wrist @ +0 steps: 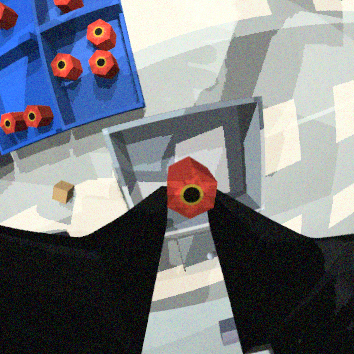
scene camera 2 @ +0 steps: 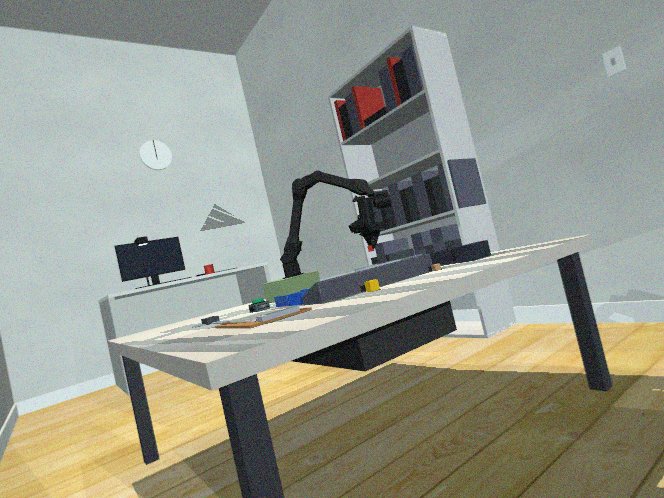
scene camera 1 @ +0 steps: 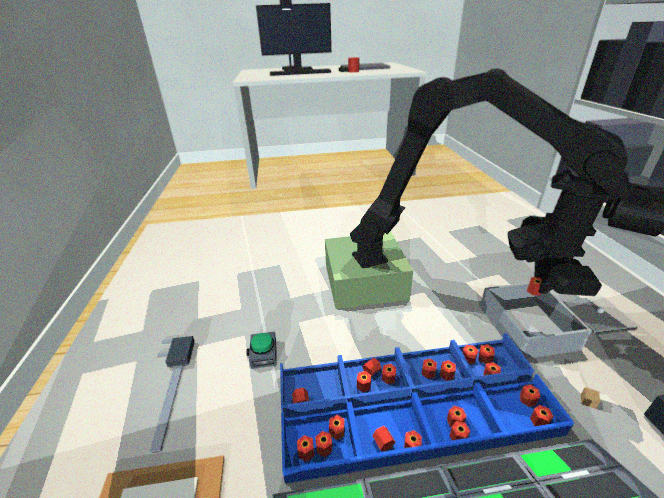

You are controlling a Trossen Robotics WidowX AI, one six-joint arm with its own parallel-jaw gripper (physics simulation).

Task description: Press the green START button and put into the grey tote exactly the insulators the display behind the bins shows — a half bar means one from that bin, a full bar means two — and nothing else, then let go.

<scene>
In view: my gripper [scene camera 1: 539,288] and a grey tote [wrist: 227,137].
My gripper also shows in the wrist view [wrist: 187,194] and in scene camera 2 [scene camera 2: 372,248].
</scene>
